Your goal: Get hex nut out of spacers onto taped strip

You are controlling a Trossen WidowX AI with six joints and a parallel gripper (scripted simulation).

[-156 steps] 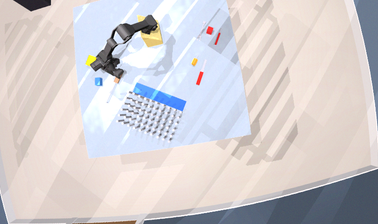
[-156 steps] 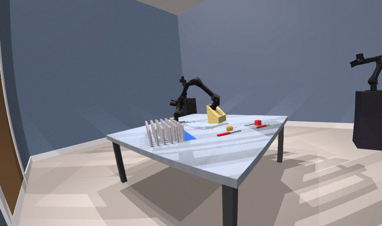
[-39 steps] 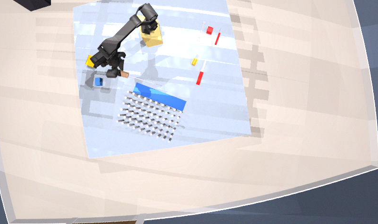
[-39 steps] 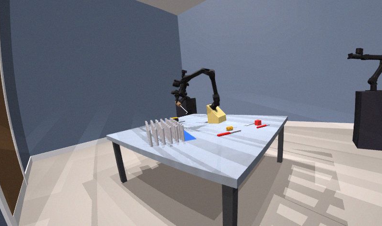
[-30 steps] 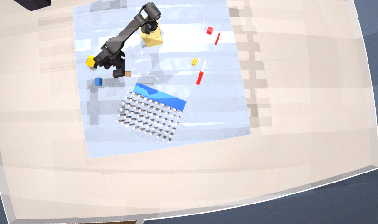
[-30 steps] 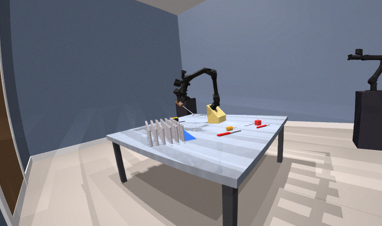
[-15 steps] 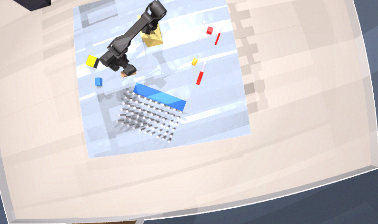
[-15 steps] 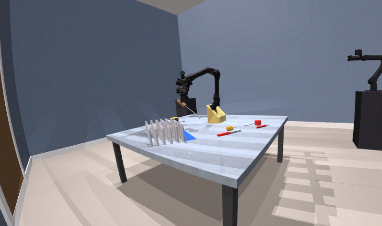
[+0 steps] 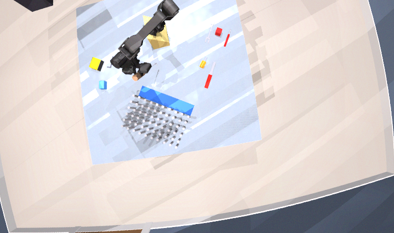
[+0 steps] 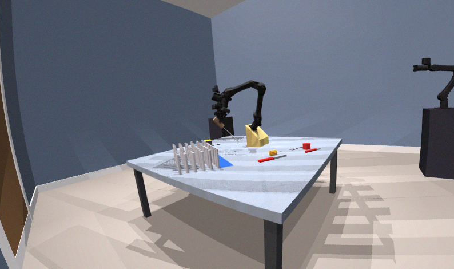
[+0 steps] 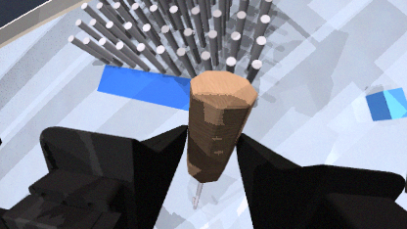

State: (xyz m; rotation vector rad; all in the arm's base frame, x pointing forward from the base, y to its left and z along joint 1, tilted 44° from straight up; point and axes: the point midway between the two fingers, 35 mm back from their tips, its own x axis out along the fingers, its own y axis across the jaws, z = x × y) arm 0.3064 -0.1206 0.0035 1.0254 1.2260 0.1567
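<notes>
Now: the wooden-handled tool 80 mm below my gripper tip, 50 mm behind it and 40 mm to the left of it. Round my gripper tip: blue taped strip (230 mm below, 140 mm ahead, 100 mm to the left); then orange stub tool (400 mm to the left, 210 mm below, 80 mm behind); then blue cube (360 mm to the right, 210 mm below, 40 mm behind).
</notes>
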